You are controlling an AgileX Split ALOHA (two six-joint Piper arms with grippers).
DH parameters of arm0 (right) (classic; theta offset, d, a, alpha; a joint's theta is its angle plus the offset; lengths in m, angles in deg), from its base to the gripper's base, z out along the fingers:
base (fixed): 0 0 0 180
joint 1: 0 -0.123 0 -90
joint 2: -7.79 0 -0.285 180
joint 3: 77.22 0 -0.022 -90
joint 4: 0 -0.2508 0 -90
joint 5: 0 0 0.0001 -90
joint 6: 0 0.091 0 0
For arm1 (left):
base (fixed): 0 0 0 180
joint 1: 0 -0.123 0 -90
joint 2: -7.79 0 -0.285 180
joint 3: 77.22 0 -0.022 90
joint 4: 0 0.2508 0 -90
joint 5: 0 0 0.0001 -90
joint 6: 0 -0.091 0 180
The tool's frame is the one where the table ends.
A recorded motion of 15 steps. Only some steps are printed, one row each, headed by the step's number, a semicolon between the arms.
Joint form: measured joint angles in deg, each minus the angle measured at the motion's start. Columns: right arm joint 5, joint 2, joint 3, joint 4, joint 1, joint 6; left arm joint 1, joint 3, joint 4, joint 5, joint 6, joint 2.
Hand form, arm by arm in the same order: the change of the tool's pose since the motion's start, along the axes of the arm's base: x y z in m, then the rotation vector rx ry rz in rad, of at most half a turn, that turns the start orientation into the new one. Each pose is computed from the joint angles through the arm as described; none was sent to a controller.
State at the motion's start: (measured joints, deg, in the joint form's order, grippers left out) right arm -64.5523 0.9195 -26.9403 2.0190 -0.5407 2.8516; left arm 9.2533 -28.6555 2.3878 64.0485 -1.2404 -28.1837
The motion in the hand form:
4: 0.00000 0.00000 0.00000 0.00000 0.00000 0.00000; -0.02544 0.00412 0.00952 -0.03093 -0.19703 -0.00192
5: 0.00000 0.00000 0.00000 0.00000 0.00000 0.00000; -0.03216 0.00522 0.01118 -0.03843 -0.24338 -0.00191
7: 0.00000 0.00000 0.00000 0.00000 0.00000 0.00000; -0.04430 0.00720 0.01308 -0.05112 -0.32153 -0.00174
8: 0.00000 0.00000 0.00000 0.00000 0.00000 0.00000; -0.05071 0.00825 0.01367 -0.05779 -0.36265 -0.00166
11: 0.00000 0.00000 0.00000 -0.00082 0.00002 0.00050; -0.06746 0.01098 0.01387 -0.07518 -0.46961 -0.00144
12: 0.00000 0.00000 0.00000 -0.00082 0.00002 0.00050; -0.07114 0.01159 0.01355 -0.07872 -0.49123 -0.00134
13: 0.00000 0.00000 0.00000 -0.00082 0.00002 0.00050; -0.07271 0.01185 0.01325 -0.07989 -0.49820 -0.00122
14: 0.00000 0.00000 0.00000 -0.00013 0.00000 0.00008; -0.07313 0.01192 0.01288 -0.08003 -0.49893 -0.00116
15: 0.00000 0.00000 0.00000 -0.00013 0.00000 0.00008; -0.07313 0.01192 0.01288 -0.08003 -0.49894 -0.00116
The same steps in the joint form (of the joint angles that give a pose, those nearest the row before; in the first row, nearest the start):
4: 0.00 0.00 0.00 0.00 0.00 0.00; -0.01 0.19 0.00 -0.75 -0.11 10.87
5: 0.00 0.00 0.00 0.00 0.00 0.00; 0.01 0.19 0.00 -0.76 -0.09 13.55
7: 0.00 0.00 0.00 0.00 0.00 0.00; 0.00 0.19 0.00 -0.59 -0.10 18.25
8: 0.00 0.00 0.00 0.00 0.00 0.00; 0.00 0.19 0.00 -0.51 -0.10 20.72
11: 0.00 0.00 0.00 0.00 0.00 -0.06; 0.00 0.19 0.00 -0.29 -0.10 27.15
12: 0.00 0.00 0.00 0.00 0.00 -0.06; 0.00 0.19 0.00 -0.15 -0.10 28.54
13: 0.00 0.00 0.00 0.00 0.00 -0.06; 0.00 0.19 0.00 0.00 -0.10 29.10
14: 0.00 0.00 0.00 0.00 0.00 -0.01; 0.00 0.23 0.00 0.09 -0.10 29.28
15: 0.00 0.00 0.00 0.00 0.00 -0.01; 0.00 0.23 0.00 0.09 -0.10 29.28

